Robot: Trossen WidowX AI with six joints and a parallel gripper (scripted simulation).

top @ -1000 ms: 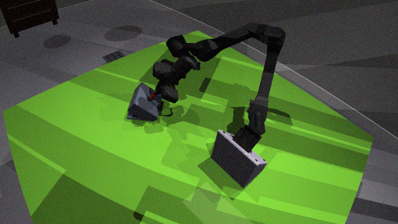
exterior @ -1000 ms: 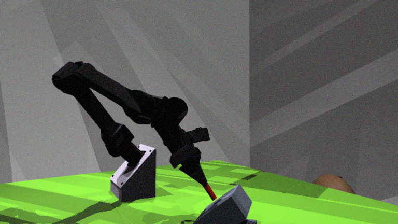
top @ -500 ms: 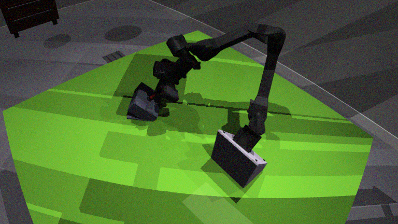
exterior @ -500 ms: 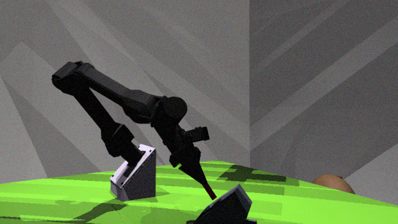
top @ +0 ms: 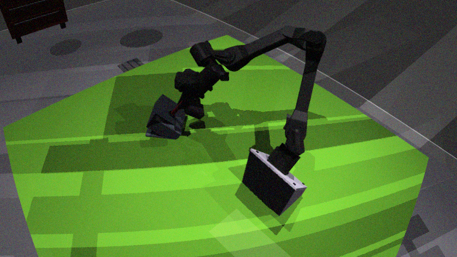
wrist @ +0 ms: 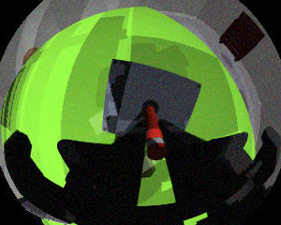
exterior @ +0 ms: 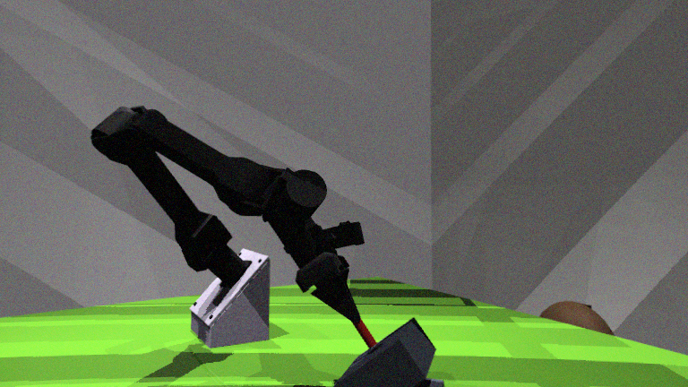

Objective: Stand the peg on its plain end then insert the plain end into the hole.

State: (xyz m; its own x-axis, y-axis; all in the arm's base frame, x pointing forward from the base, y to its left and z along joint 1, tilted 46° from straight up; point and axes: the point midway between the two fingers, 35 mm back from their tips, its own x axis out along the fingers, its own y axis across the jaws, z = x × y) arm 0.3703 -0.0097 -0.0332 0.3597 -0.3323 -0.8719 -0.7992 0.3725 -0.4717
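Now: the sloped panel 6 cm below my gripper tip, 3 cm to the left of it and 3 cm ahead of it. From my gripper tip the other things lie so: red peg 1 cm to the right, 1 cm behind, 1 cm above.
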